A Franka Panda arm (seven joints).
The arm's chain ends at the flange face. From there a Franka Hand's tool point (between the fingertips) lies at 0.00 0.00 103.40 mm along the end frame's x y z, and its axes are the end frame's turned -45 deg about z.
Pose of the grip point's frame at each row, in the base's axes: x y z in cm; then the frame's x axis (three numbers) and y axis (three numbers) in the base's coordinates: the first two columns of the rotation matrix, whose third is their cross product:
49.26, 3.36, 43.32, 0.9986, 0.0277, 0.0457, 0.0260, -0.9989, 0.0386
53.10, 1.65, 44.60, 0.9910, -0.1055, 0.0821, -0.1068, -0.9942, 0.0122
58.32, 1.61, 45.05, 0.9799, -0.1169, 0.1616, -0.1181, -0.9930, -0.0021
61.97, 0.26, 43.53, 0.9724, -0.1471, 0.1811, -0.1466, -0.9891, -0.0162
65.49, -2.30, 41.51, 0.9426, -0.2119, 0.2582, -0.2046, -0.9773, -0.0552
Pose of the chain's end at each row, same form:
48.78, 3.75, 53.64, 0.7245, -0.6867, 0.0596, -0.6877, -0.7259, -0.0050
52.27, 1.87, 54.90, 0.6252, -0.7776, 0.0667, -0.7763, -0.6284, -0.0494
56.66, 1.79, 55.25, 0.6094, -0.7848, 0.1128, -0.7764, -0.6195, -0.1158
60.09, 0.37, 53.70, 0.5839, -0.8034, 0.1166, -0.7913, -0.5954, -0.1395
62.76, -2.29, 51.48, 0.5218, -0.8409, 0.1435, -0.8112, -0.5412, -0.2216

